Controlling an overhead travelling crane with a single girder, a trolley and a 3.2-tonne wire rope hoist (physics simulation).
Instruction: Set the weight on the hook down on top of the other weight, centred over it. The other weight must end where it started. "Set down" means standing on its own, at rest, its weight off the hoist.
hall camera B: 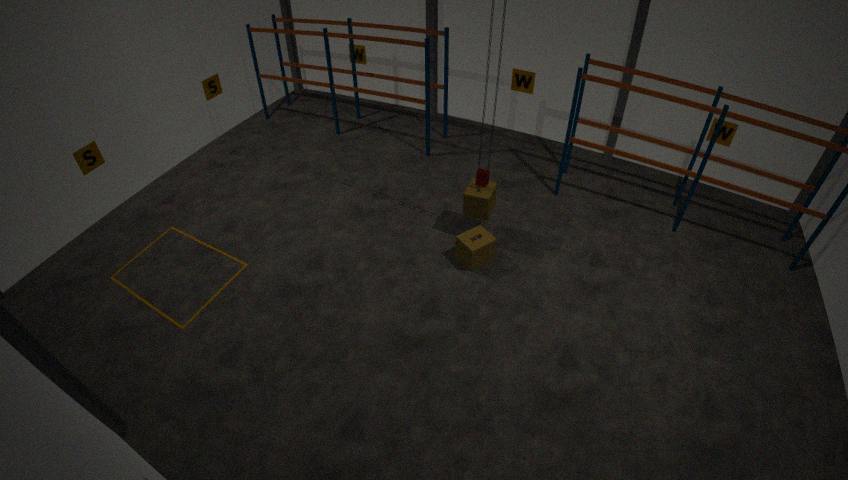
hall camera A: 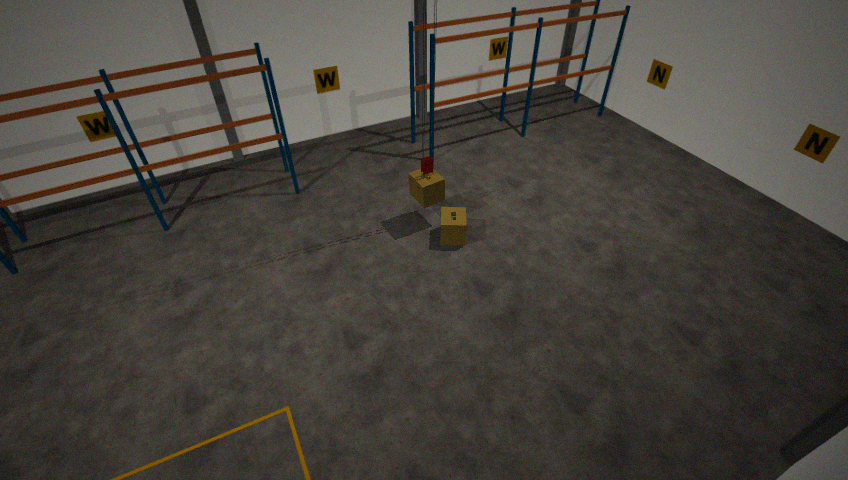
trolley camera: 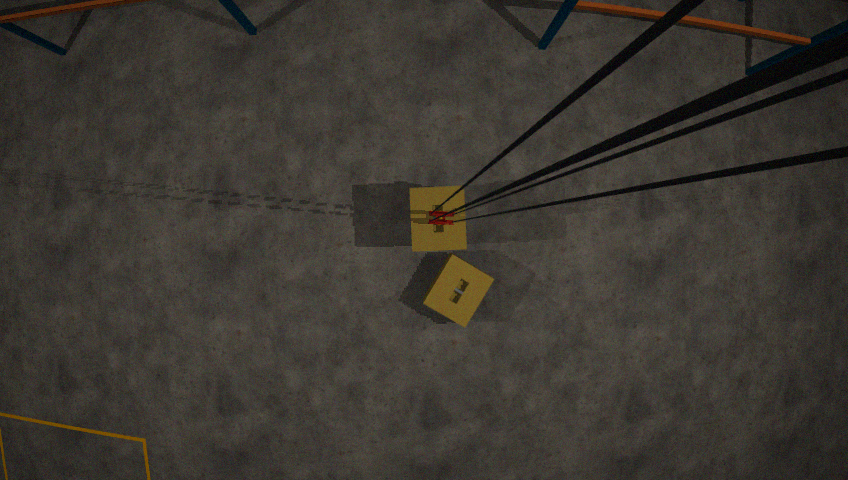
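Note:
The hanging yellow weight point(hall camera A: 427, 192) point(hall camera B: 477, 205) point(trolley camera: 423, 239) is on the hook under the red hook block point(hall camera A: 427, 164) point(hall camera B: 482, 176) point(trolley camera: 440, 217). It is off the floor, with its shadow point(hall camera A: 402, 225) point(trolley camera: 380, 217) apart from it. The other yellow weight point(hall camera A: 453, 234) point(hall camera B: 474, 255) point(trolley camera: 446, 302) stands upright on the floor. In the trolley view the hanging weight lies above it in the picture and slightly left, with a narrow gap between their outlines. Their top faces are turned differently. The hook itself is too small to see clearly.
Blue and orange racks point(hall camera A: 431, 89) point(hall camera A: 288, 151) point(hall camera B: 427, 101) point(hall camera B: 565, 148) stand along the W wall. A yellow floor outline point(hall camera A: 202, 443) point(hall camera B: 209, 245) point(trolley camera: 71, 426) lies away from the weights. Ropes point(hall camera B: 486, 89) point(trolley camera: 571, 110) rise from the hook block.

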